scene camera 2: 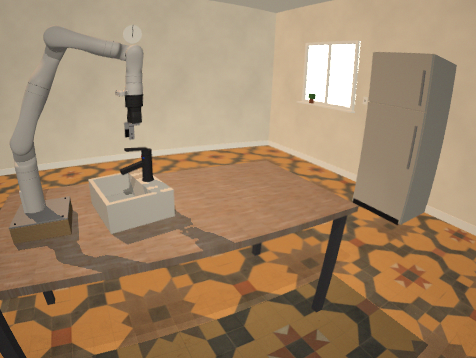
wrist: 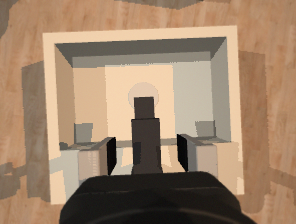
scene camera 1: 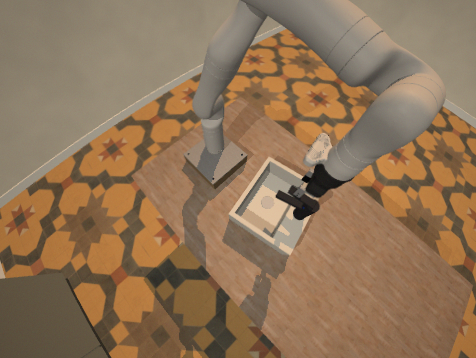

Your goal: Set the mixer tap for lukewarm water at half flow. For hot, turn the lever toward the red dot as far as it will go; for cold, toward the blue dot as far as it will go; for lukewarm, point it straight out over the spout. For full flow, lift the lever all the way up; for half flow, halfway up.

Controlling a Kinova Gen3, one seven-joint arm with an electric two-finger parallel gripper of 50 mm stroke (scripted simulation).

Note:
I see my gripper, a sink and a lever.
My gripper is seen too in the wrist view.

